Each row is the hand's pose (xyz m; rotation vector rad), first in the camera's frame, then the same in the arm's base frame.
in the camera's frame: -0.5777 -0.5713 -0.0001 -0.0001 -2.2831 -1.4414
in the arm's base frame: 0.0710 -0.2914 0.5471 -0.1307 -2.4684 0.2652
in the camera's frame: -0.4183 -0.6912 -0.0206 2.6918 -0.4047 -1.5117
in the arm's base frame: 0.2621 -0.3221 0.5995 1.5201 -0.5954 -0.8843
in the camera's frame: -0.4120 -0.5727 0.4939 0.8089 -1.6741 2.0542
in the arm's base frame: 0.2087 0.2011 0.6470 0.7349 0.0345 2.5179
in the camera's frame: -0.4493 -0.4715 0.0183 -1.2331 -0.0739 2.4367
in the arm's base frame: 0.1576 -0.2291 0.4230 1.0780 -1.2157 -2.1428
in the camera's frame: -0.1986 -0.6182 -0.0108 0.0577 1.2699 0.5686
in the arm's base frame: 0.4439 -0.2629 0.4687 -1.1706 1.6356 -0.0520
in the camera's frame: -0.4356 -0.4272 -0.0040 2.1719 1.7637 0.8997
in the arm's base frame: 0.1564 -0.2363 0.3720 1.1607 1.9352 -0.3894
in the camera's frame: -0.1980 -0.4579 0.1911 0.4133 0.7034 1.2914
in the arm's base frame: 0.3830 -0.0266 0.3853 -0.6354 1.6064 0.8679
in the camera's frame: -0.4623 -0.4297 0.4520 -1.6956 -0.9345 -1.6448
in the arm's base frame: 0.1149 0.1935 0.5210 2.1142 2.2072 0.5816
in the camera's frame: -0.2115 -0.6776 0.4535 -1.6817 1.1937 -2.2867
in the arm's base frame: 0.4342 0.1612 0.6671 1.5863 0.5665 2.1161
